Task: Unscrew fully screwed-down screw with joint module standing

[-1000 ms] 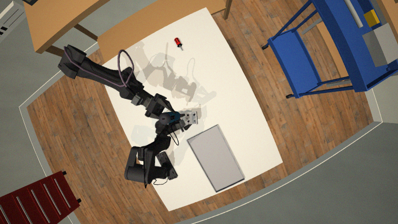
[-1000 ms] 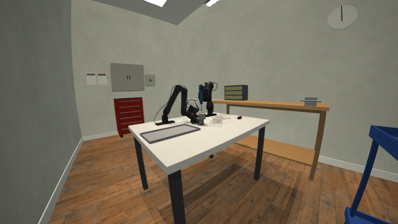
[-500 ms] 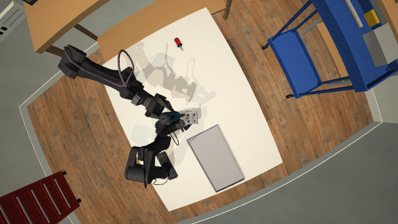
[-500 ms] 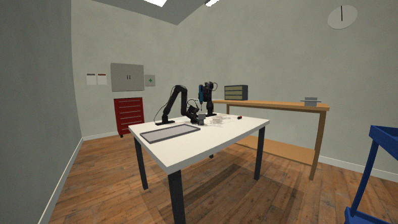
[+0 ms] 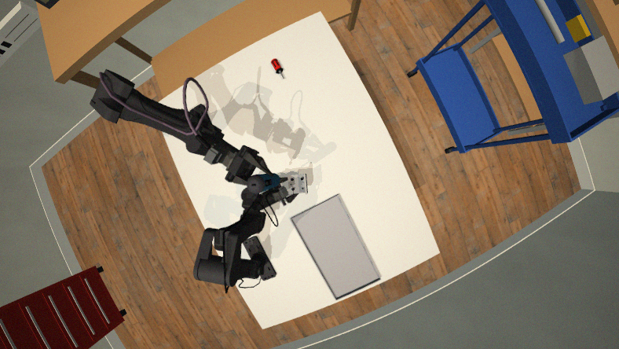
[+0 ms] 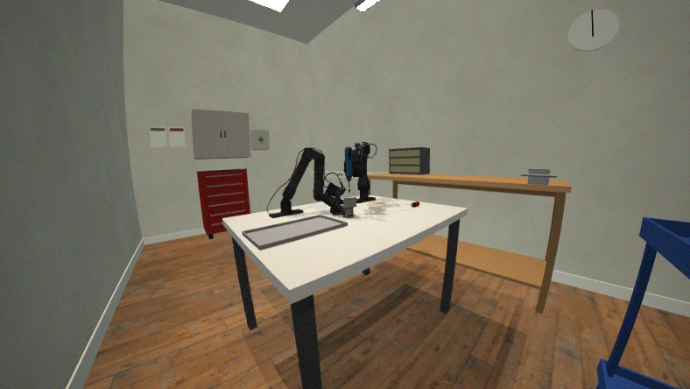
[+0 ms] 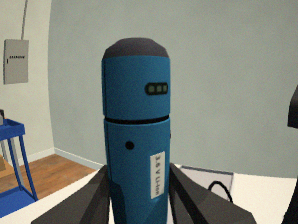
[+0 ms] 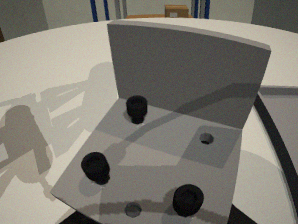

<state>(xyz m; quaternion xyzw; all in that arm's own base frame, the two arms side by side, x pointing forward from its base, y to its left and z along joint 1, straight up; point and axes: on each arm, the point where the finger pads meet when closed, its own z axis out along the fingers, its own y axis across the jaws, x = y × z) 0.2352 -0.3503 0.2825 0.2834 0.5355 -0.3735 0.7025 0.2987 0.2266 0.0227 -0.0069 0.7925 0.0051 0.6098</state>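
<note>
Right now the grey bracket is 50 mm above my right hand. Round my right hand: flat grey tray (320 mm to the right, 40 mm ahead, 20 mm below); red-handled screwdriver (470 mm to the left, 110 mm ahead, 10 mm below).
</note>
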